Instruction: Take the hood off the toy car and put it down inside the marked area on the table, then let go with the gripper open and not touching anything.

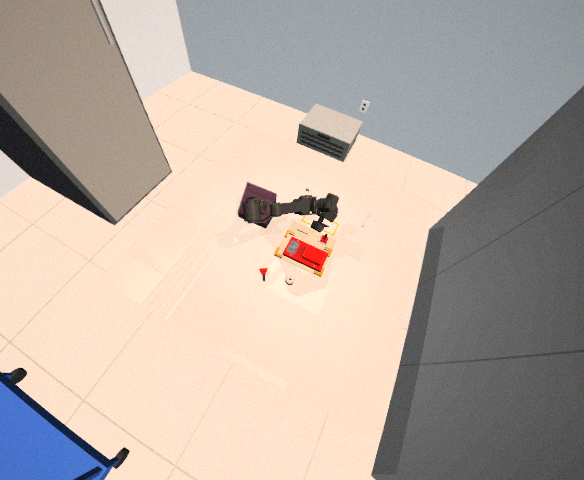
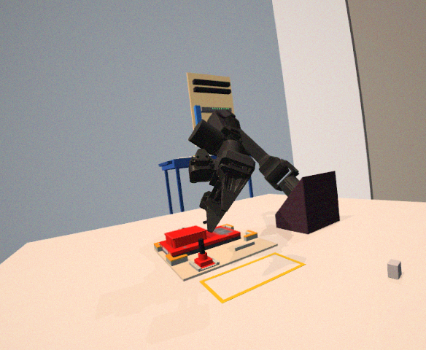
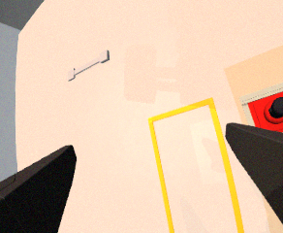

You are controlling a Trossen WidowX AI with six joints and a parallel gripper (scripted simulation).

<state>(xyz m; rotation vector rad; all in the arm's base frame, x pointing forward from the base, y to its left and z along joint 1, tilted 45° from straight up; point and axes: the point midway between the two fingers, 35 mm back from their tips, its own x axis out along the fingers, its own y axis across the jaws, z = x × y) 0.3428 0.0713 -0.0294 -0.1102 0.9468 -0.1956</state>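
The red hood lies 20 cm to the right of my gripper tip, 7 cm below it and 2 cm behind it.
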